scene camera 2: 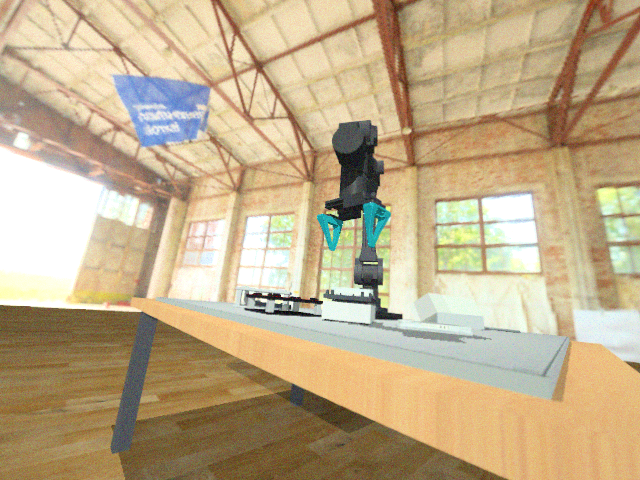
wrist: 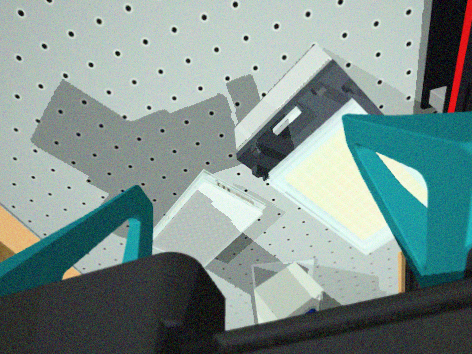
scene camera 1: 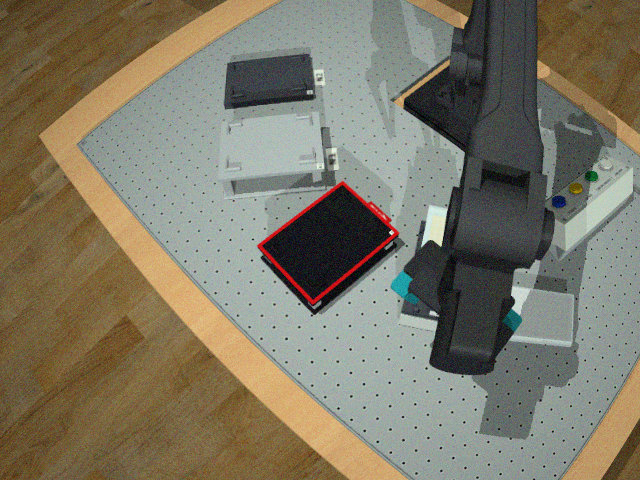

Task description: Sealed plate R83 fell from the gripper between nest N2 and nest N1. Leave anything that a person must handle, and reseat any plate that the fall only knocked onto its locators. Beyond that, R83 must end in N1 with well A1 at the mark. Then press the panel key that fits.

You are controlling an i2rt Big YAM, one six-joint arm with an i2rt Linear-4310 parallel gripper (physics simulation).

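My gripper is open and empty, high above the table. A clear-edged plate with pale yellow wells lies across a dark-topped nest with a white base, leaving one side of its dark top bare. The arm hides much of both in scene camera 1. A white plate lies flat on the table beside it, with small marks on its edge. The key panel shows blue, yellow, green and white keys. Plate and nest names are unreadable.
A black piece with a red rim sits left of the arm. Behind it stand a raised light grey stand and a low dark block, each with a small label. The arm's black base is at the back.
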